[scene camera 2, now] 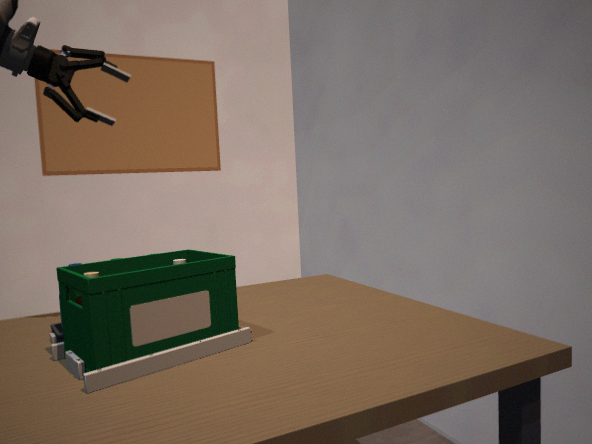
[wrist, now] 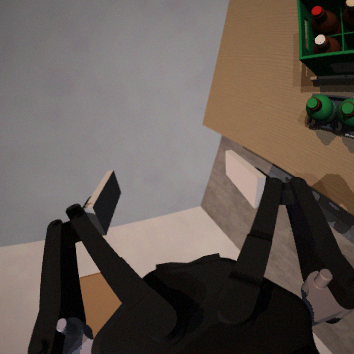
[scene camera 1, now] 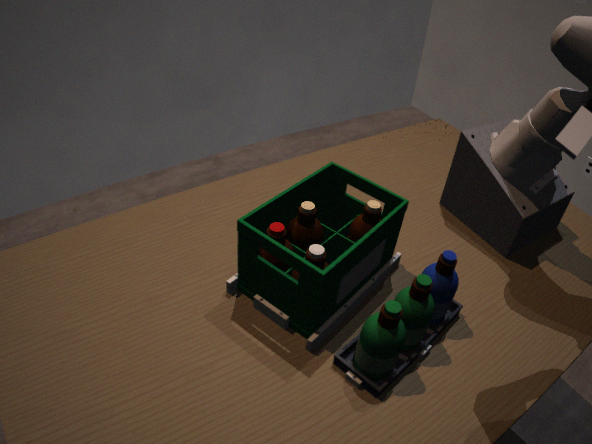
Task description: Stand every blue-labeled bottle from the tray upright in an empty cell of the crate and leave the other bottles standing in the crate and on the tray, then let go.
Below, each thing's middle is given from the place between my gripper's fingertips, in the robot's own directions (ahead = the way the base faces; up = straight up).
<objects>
Right now my hand is 47 cm above the blue-labeled bottle (scene camera 1: 445, 281), 18 cm to the left of it and 12 cm past it.
</objects>
